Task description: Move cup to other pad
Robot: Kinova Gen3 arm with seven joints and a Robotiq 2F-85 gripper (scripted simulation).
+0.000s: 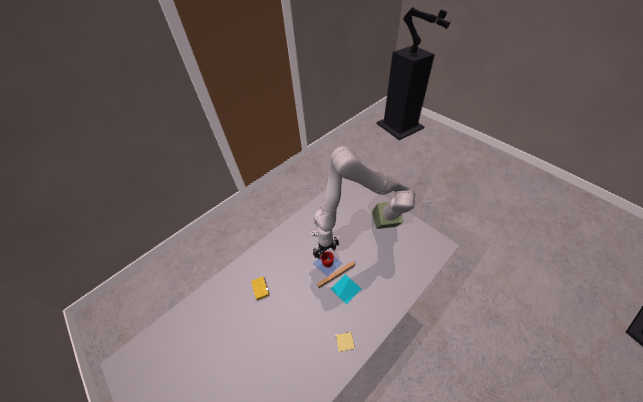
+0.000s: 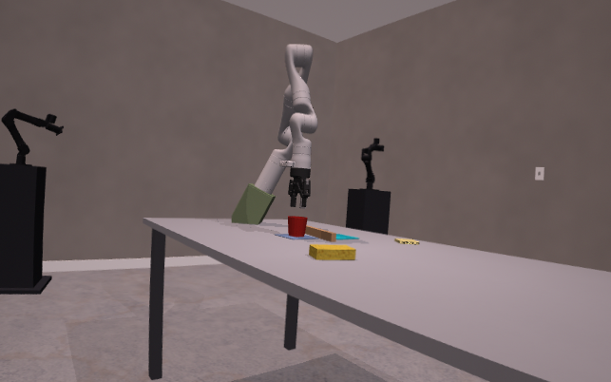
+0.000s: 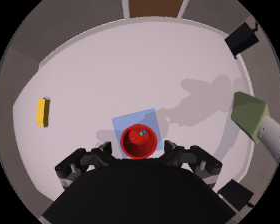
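The red cup is 9 cm below my hand. From my hand the other things lie so: wooden rail: 9 cm to the left, 11 cm below; yellow sponge: 39 cm ahead, 7 cm to the right, 10 cm below.
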